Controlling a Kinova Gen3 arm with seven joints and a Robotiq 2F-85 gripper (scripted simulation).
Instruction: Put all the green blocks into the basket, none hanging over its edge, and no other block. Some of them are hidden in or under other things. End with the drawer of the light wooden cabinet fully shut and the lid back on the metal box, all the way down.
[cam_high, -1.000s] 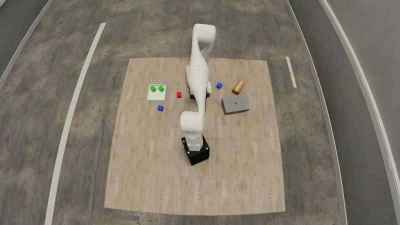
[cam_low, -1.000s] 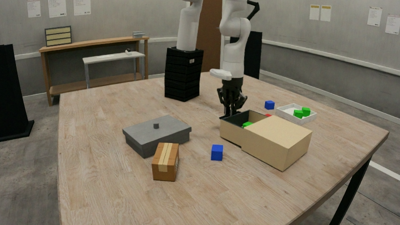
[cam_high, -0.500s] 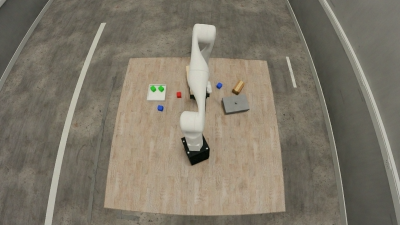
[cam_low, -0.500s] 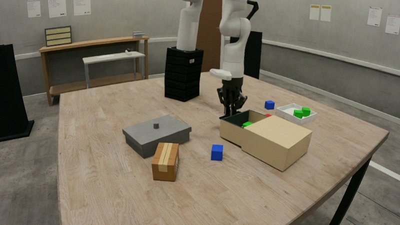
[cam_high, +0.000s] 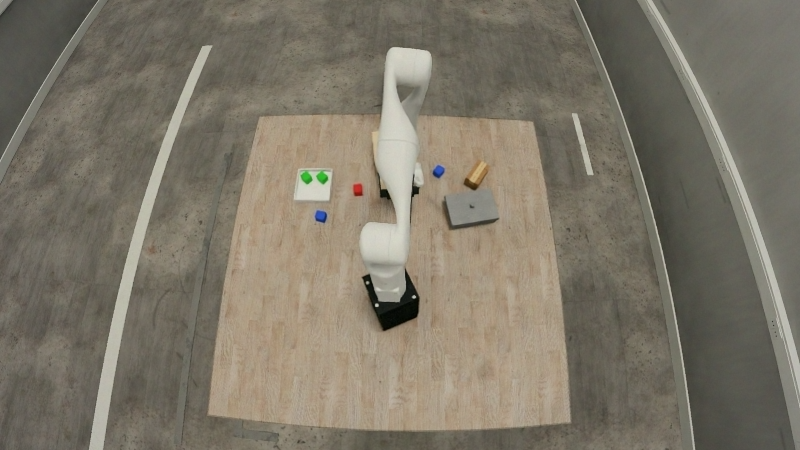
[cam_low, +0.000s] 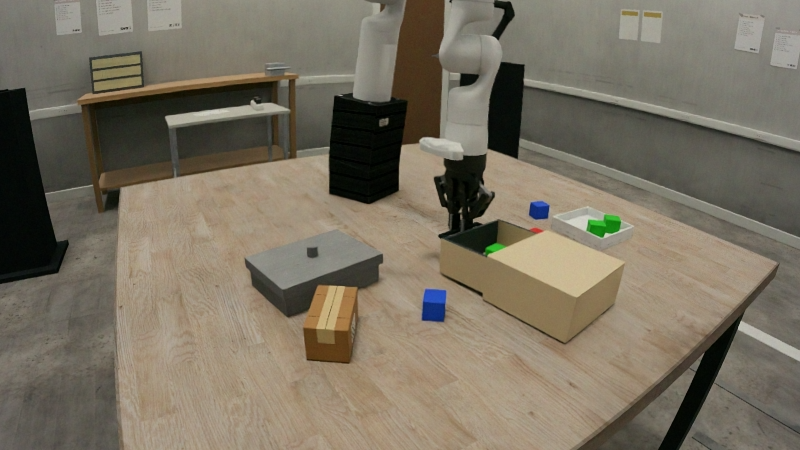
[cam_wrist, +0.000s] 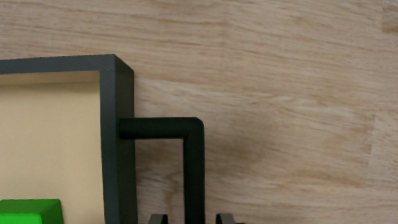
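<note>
Right now my hand is 9 cm short of the drawer, 3 cm above it and 2 cm to the right of it. Also, from my hand: light wooden cabinet (15 cm ahead, 3 cm to the left, 3 cm below); then lid (28 cm to the right, 2 cm below, 2 cm behind); then red block (17 cm to the left, 5 cm below, 4 cm ahead).
</note>
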